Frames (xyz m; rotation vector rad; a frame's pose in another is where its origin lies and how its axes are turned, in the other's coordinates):
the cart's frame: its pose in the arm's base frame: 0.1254 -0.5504 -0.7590 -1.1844 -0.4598 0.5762
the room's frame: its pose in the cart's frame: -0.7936 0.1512 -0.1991 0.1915 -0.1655 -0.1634
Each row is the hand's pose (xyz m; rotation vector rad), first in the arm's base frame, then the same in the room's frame.
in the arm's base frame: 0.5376 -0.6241 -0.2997 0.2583 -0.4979 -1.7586
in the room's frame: 1.1765 -0.4929 -0.0374 0.1853 0.7829 -2.3902
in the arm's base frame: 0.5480 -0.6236 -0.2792 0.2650 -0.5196 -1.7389
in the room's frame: 1.1891 -0.5120 -0.0349 0.1951 0.7525 -2.3832
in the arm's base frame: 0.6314 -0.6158 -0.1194 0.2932 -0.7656 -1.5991
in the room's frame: 1.2915 -0.6591 -0.0148 0.2017 0.4467 -2.3436
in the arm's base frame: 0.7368 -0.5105 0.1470 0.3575 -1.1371 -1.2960
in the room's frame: 1.5020 -0.8525 0.0922 0.2523 -0.0465 -2.2015
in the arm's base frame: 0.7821 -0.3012 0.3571 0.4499 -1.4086 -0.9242
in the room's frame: 1.7278 -0.9357 0.2714 0.3686 -0.4688 -1.9784
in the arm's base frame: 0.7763 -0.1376 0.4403 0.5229 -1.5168 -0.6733
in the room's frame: 1.8558 -0.9243 0.4026 0.4735 -0.6859 -1.8119
